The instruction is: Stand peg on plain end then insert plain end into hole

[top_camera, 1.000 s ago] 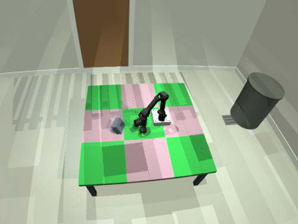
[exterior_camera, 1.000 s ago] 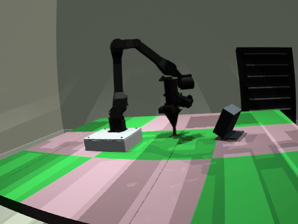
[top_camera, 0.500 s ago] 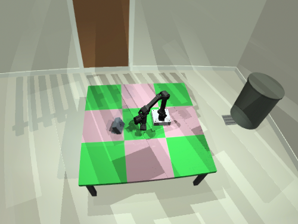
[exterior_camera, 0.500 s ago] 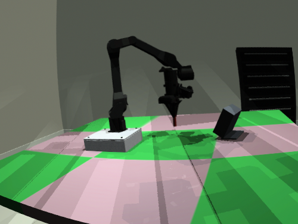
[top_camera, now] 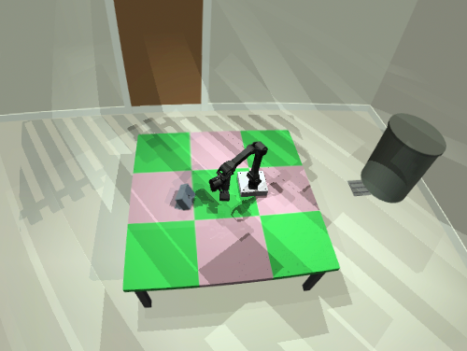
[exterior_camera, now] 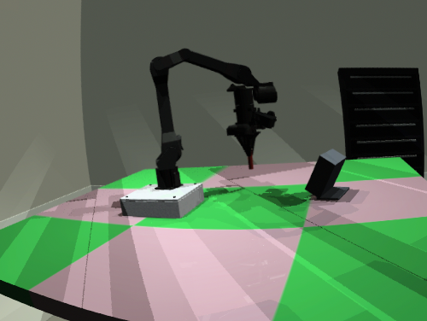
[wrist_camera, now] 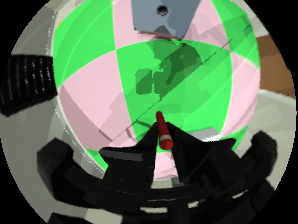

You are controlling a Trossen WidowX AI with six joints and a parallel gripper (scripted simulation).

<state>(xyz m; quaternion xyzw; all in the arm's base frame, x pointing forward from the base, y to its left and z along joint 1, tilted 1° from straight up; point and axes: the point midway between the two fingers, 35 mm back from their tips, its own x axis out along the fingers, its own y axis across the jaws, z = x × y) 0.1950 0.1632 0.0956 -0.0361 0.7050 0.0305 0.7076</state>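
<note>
Right now the sloped panel is 250 mm ahead of my gripper tip and 50 mm below it. Also, from my gripper tip: red peg: 20 mm above.
</note>
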